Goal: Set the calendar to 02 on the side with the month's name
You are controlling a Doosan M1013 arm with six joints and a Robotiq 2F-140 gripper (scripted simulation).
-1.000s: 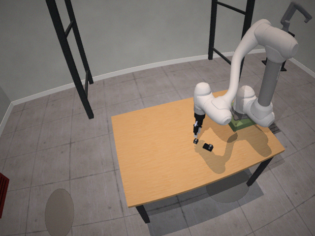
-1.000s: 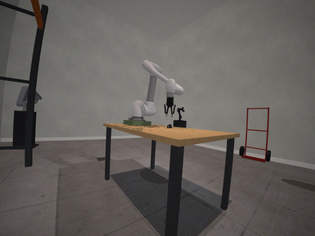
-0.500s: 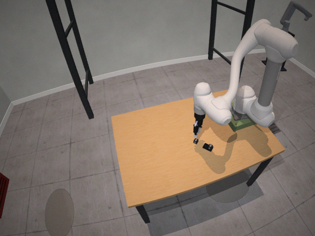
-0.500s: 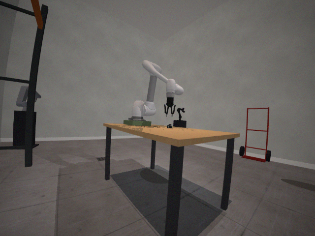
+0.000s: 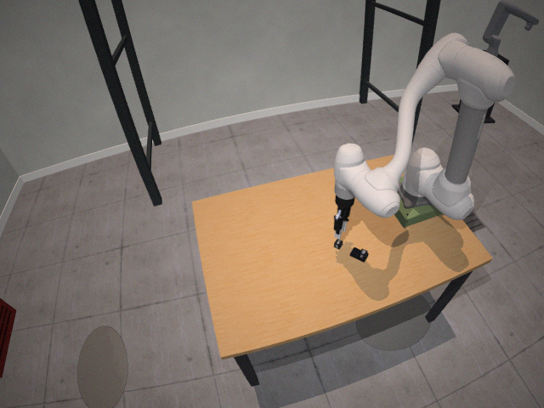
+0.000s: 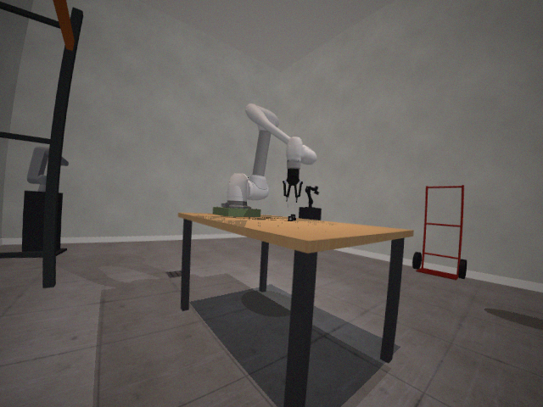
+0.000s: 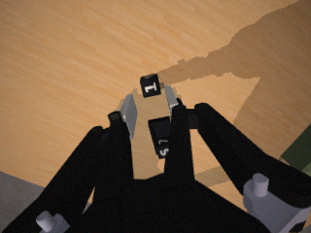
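The black number cube is 10 cm below my hand.
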